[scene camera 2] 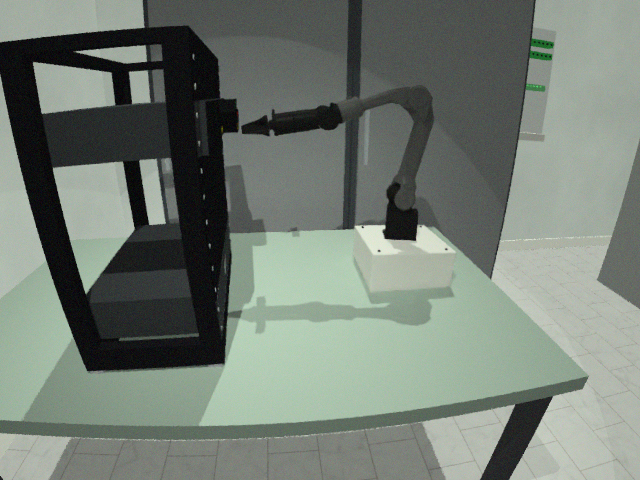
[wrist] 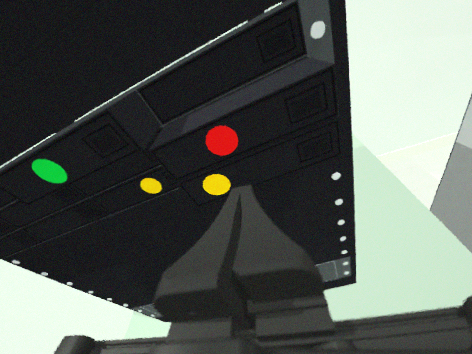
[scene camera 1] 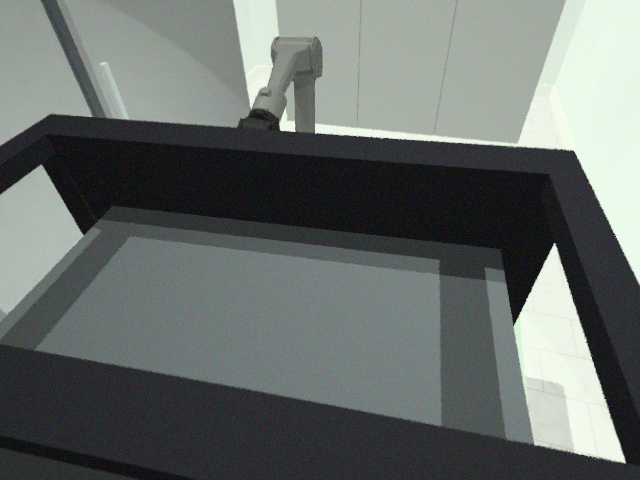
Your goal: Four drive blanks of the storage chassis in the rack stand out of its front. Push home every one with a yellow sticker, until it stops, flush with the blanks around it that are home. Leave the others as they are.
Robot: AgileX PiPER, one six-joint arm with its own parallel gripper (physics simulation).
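The storage chassis [scene camera 1: 258, 310] [scene camera 2: 108, 134] sits high in the black rack [scene camera 2: 181, 206]. In the wrist view a red-stickered blank [wrist: 260, 127] stands out at the upper right. Directly below it a yellow-stickered blank [wrist: 216, 184] also stands out. A second yellow-stickered blank [wrist: 151, 185] is in the column to the left, and a green-stickered blank [wrist: 49, 171] is further left; how far these two stand out is hard to tell. My gripper [scene camera 2: 243, 129] [wrist: 245, 197] is shut and empty. Its tips show over the right yellow blank's lower edge, right of the sticker, with a small gap in scene view 2. Scene view 1 hides the fingertips.
The rack stands on a green table [scene camera 2: 330, 361]. The arm is mounted on a white block [scene camera 2: 408, 268] in front of the rack. More dark units [scene camera 2: 144, 315] sit low in the rack. A grey partition [scene camera 2: 289, 180] stands behind.
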